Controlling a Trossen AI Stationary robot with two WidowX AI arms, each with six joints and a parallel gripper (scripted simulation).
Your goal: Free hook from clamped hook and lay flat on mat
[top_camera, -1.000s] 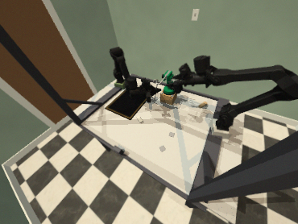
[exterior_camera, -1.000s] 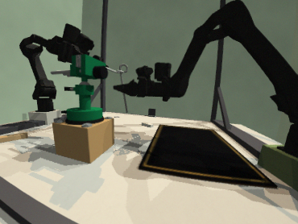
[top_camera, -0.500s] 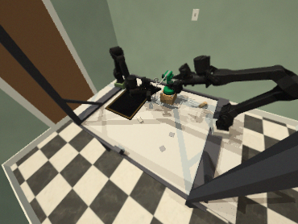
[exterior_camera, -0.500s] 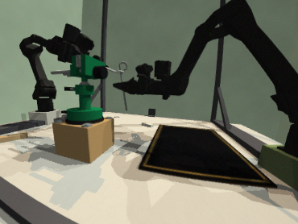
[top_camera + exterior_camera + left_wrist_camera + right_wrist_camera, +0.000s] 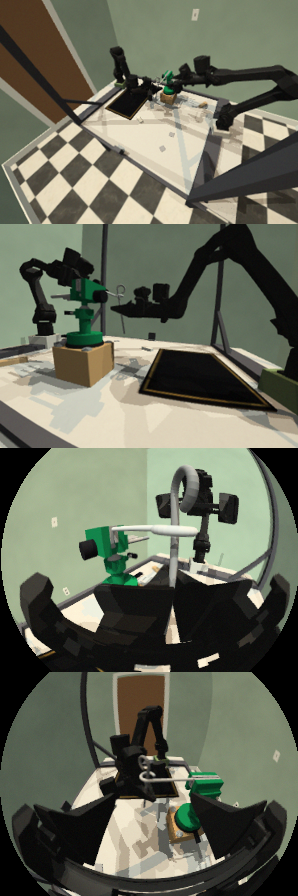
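Now: left hand 60 mm past the black mat, 260 mm to the right of it and 190 mm above it.
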